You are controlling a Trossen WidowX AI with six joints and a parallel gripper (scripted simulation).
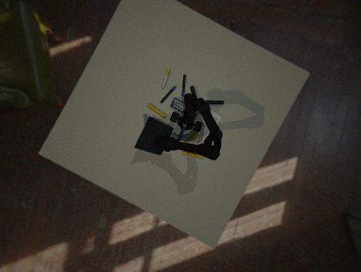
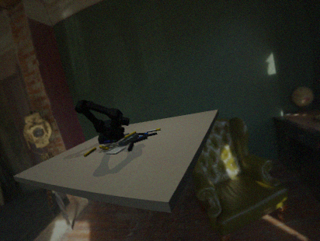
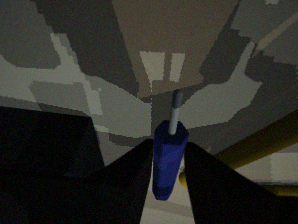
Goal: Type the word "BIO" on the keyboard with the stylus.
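My gripper tip is now 4 cm short of the grey stylus tip. From my gripper tip the other things lie so: white note 15 cm to the right, 13 cm ahead, 3 cm below; then blue stylus right at my gripper tip.
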